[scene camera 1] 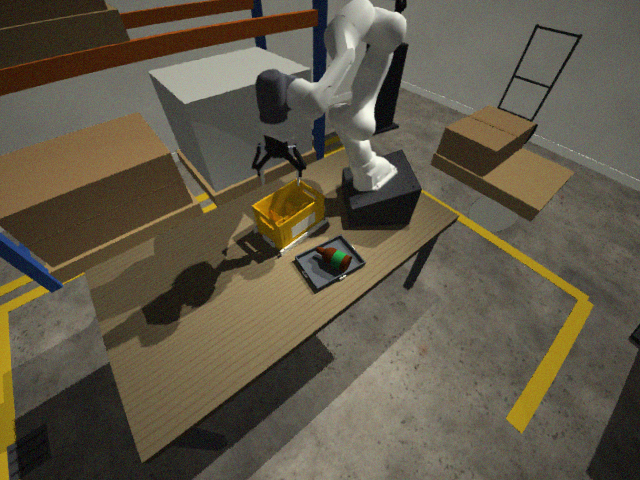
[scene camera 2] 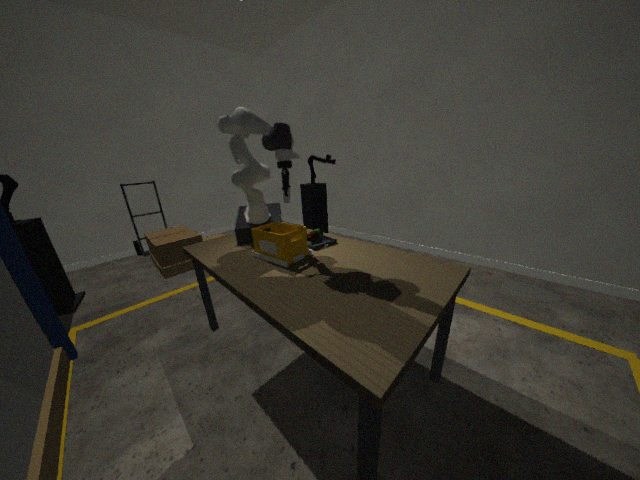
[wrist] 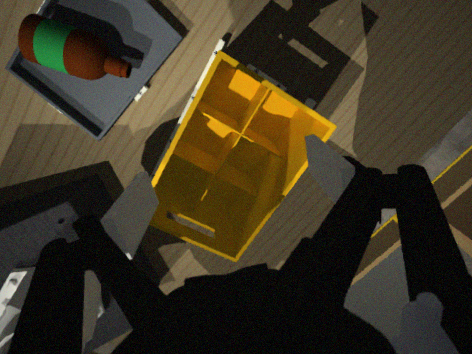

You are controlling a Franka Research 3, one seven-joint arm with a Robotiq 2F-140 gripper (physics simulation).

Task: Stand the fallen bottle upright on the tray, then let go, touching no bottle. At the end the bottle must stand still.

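A brown bottle with a green band (scene camera 1: 337,259) (wrist: 51,46) lies on its side on the grey tray (scene camera 1: 316,285) (wrist: 117,102); its neck points toward the yellow crate's side in scene camera 1. In scene camera 2 the bottle (scene camera 2: 315,233) is partly hidden behind the crate, on the tray (scene camera 2: 326,242). My gripper (scene camera 1: 280,181) (scene camera 2: 286,200) (wrist: 228,171) is open and empty. It hangs pointing down above the yellow crate, well above the table and to the side of the tray.
The yellow crate (scene camera 1: 294,235) (scene camera 2: 279,250) (wrist: 197,102), with inner dividers, stands beside the tray on the wooden table (scene camera 1: 217,330) (scene camera 2: 310,304). The dark robot base block (scene camera 1: 383,210) stands behind the tray. Cardboard boxes (scene camera 1: 93,170) and a large grey box (scene camera 1: 232,72) stand beyond the table.
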